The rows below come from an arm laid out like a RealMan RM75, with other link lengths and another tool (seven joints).
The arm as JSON. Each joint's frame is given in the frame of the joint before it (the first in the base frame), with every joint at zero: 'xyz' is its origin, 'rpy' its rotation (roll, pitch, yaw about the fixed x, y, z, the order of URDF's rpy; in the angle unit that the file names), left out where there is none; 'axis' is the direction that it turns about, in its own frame. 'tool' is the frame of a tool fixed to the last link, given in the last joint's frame.
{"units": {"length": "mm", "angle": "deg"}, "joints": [
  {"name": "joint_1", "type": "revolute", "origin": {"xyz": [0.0, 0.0, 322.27]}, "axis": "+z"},
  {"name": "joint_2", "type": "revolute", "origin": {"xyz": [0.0, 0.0, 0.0]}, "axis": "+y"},
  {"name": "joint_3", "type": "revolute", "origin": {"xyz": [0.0, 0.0, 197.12]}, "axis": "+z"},
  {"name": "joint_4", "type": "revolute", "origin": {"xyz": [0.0, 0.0, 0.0]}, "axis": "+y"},
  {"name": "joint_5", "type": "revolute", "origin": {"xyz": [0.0, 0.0, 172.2]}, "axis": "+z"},
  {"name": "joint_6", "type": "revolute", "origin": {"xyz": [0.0, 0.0, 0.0]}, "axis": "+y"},
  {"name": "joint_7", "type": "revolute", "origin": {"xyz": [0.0, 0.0, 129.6]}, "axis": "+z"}
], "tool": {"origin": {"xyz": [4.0, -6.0, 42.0], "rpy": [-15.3, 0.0, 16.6]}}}
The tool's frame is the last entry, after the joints.
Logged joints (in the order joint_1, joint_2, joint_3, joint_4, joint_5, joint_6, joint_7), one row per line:
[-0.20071 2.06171 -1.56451 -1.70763 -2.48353 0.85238 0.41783]
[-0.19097 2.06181 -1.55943 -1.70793 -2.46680 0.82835 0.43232]
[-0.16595 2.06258 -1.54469 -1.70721 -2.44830 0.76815 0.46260]
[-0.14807 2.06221 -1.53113 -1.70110 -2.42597 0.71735 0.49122]
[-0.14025 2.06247 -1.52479 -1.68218 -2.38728 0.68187 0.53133]
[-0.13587 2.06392 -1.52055 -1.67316 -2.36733 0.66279 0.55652]
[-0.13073 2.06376 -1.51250 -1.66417 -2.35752 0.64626 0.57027]
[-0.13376 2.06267 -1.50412 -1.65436 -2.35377 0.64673 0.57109]
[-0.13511 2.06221 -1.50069 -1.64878 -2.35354 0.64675 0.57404]
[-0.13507 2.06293 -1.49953 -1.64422 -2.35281 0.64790 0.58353]
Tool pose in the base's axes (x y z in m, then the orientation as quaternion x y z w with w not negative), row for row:
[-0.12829 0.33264 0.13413 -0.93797 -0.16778 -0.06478 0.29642]
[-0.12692 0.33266 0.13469 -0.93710 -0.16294 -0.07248 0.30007]
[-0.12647 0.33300 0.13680 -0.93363 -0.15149 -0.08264 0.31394]
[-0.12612 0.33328 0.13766 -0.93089 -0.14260 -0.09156 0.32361]
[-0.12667 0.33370 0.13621 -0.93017 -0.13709 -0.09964 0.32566]
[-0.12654 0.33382 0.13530 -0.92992 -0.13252 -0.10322 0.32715]
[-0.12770 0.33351 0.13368 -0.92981 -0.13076 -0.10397 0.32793]
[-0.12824 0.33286 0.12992 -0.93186 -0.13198 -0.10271 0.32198]
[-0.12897 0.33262 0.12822 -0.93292 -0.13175 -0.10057 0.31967]
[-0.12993 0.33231 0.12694 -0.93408 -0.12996 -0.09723 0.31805]
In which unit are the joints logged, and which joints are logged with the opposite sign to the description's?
The joints are logged in radians. Opposite sign: joint_2, joint_5, joint_6.
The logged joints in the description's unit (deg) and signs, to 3 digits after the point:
[-11.500 -118.127 -89.640 -97.840 142.296 -48.838 23.940]
[-10.942 -118.133 -89.349 -97.857 141.337 -47.461 24.770]
[-9.508 -118.177 -88.504 -97.816 140.277 -44.012 26.505]
[-8.484 -118.156 -87.727 -97.466 138.998 -41.101 28.145]
[-8.036 -118.171 -87.364 -96.382 136.781 -39.068 30.443]
[-7.785 -118.254 -87.121 -95.865 135.638 -37.975 31.886]
[-7.490 -118.245 -86.660 -95.350 135.076 -37.028 32.674]
[-7.664 -118.182 -86.180 -94.788 134.861 -37.055 32.721]
[-7.741 -118.156 -85.983 -94.468 134.848 -37.056 32.890]
[-7.739 -118.197 -85.917 -94.207 134.806 -37.122 33.434]

